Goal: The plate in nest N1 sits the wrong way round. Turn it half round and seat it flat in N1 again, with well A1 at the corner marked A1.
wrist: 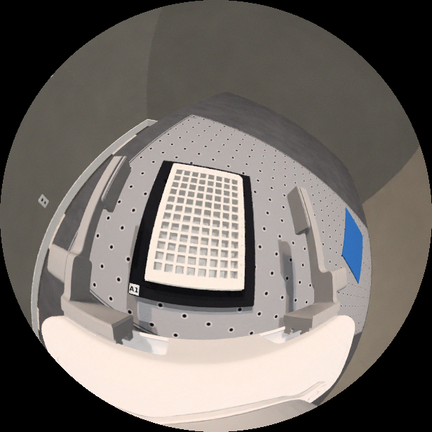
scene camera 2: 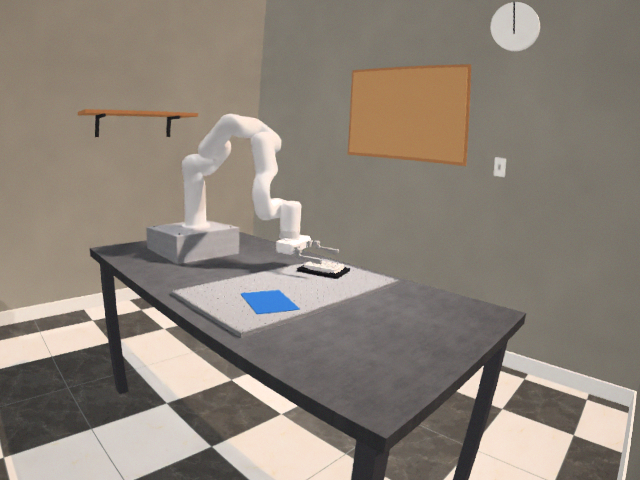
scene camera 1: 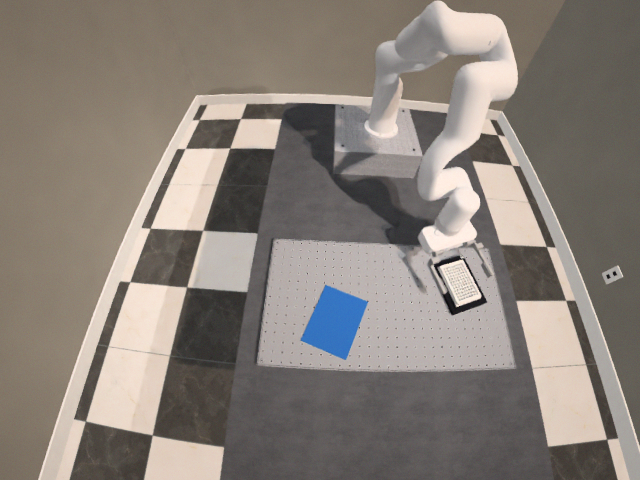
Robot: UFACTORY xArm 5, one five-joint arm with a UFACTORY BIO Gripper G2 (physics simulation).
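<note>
The white well plate (scene camera 1: 459,283) (scene camera 2: 325,266) (wrist: 200,225) lies in the black nest N1 (scene camera 1: 469,304) (scene camera 2: 337,274) (wrist: 200,296). The nest's white A1 label (wrist: 134,289) shows at its lower left corner in the wrist view. I cannot read any mark on the plate that tells which corner is its well A1. My gripper (scene camera 1: 465,282) (scene camera 2: 328,256) (wrist: 207,196) is wide open and empty. It is above the plate, with one finger out past each long side in the wrist view, apart from plate and nest.
A flat blue rectangle (scene camera 1: 334,322) (scene camera 2: 269,301) (wrist: 353,246) lies on the grey perforated board (scene camera 1: 403,341) (scene camera 2: 217,299) (wrist: 270,175), away from the nest. The board lies on the dark table (scene camera 1: 382,413) (scene camera 2: 392,351). The arm's grey base block (scene camera 1: 377,162) (scene camera 2: 191,242) stands behind the board.
</note>
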